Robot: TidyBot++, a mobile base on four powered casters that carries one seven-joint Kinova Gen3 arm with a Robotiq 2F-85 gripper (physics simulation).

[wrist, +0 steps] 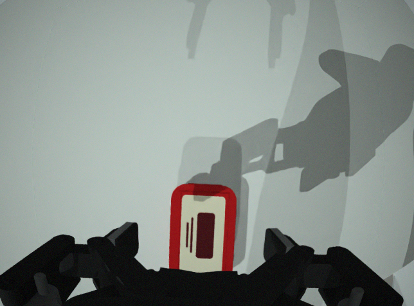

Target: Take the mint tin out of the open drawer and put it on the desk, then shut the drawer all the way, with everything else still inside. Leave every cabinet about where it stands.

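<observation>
The mint tin (203, 227), red with a cream label and a dark red block on it, lies flat on the pale desk top (100, 125) at the lower middle of the wrist view. My gripper (200, 240) is open, one finger on each side of the tin with a gap to both. The near end of the tin is hidden behind the gripper's body. The drawer does not show in this view.
Dark shadows of the arm and gripper fall across the desk top to the right of the tin and above it. An edge of the pale surface shows at the lower right corner.
</observation>
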